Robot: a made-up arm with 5 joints.
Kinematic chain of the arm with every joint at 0, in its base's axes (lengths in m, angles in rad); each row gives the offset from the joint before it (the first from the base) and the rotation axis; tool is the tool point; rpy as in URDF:
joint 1: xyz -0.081 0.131 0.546 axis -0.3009 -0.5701 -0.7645
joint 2: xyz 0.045 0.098 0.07 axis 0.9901 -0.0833 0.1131
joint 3: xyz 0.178 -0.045 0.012 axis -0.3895 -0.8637 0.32
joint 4: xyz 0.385 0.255 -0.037 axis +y
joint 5: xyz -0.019 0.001 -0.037 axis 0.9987 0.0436 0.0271
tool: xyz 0.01 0 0.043 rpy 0.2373 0.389 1.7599
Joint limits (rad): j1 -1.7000..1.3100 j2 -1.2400..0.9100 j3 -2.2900..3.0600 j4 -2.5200..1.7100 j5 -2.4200..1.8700
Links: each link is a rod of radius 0.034 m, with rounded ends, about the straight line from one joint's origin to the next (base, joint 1, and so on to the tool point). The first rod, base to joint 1, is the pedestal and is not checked.
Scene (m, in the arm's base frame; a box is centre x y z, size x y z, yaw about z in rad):
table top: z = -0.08
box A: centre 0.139 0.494 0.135 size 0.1 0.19 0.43 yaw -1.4
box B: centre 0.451 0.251 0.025 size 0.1 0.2 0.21 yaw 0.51
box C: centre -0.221 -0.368 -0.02 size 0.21 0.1 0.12 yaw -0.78
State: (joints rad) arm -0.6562 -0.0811 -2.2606 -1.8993 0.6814
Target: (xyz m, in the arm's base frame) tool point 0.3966 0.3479 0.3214
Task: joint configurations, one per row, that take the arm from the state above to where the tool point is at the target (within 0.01 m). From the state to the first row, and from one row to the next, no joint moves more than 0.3 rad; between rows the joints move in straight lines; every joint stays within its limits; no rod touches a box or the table.
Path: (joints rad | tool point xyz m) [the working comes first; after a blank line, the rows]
Joints at the target: 0.1809 0.0988 -1.5097 -1.9211 0.6491
Straight joint move there: touches box A.

1: -0.7543 0.0841 -1.9959 -1.9256 0.6878 | -0.1413 0.5970 0.3171
2: -0.8524 0.2493 -1.7311 -1.9519 0.6941 | -0.1375 0.6586 0.3582
3: -0.9505 0.4144 -1.4664 -1.9782 0.7005 | -0.1257 0.7171 0.4158
4: -1.0486 0.5796 -1.2016 -2.0045 0.7069 | -0.1023 0.7650 0.4848
5: -1.1468 0.7448 -0.9369 -2.0308 0.7132 | -0.0650 0.7969 0.5564
6: -1.2449 0.9100 -0.6721 -2.0572 0.7196 | -0.0133 0.8103 0.6200
7: -0.9597 0.7478 -0.8396 -2.0299 0.7055 | 0.0574 0.7884 0.5297
8: -0.6746 0.5855 -1.0071 -2.0027 0.6914 | 0.1483 0.7329 0.4419
9: -0.3894 0.4233 -1.1746 -1.9755 0.6773 | 0.2473 0.6378 0.3716
10: -0.1043 0.2610 -1.3422 -1.9483 0.6632 | 0.3362 0.5057 0.3300
11: 0.1809 0.0988 -1.5097 -1.9211 0.6491 | 0.3966 0.3479 0.3214

